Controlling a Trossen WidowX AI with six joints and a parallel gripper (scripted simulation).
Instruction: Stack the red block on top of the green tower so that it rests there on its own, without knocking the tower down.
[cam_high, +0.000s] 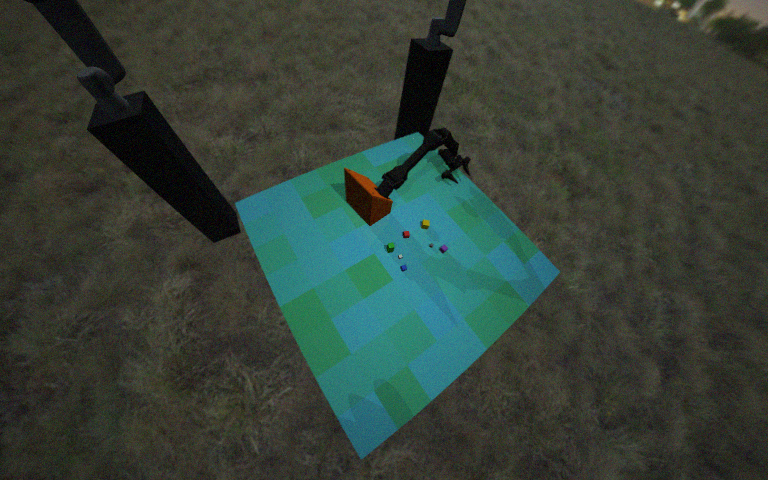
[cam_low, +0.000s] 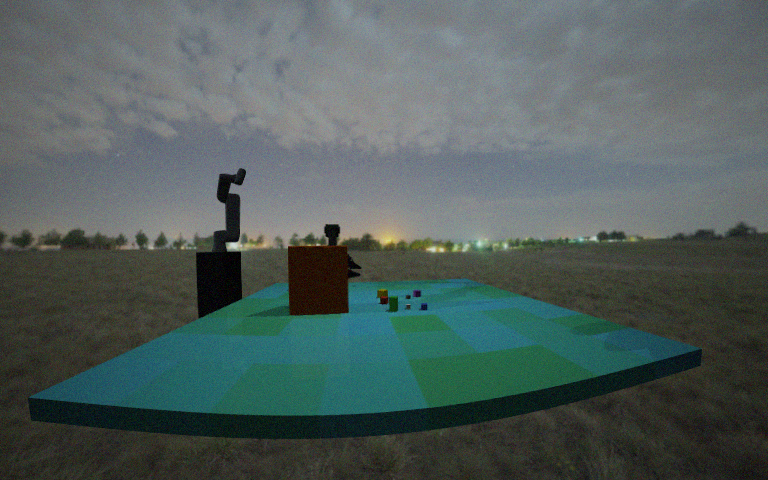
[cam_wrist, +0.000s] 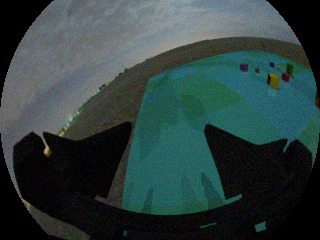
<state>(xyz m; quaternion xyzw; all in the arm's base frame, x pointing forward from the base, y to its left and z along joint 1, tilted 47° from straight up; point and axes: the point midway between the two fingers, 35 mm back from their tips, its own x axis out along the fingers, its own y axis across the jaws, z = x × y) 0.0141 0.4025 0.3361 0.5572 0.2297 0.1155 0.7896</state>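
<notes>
My gripper tip is now 480 mm to the left of the red block, 140 mm short of it and 70 mm above it. Also, from my gripper tip: purple block: 340 mm to the right, 300 mm ahead, 70 mm below; then yellow block: 350 mm to the right, 130 mm ahead, 70 mm below; then small pale block: 560 mm to the right, 230 mm ahead, 80 mm below.
</notes>
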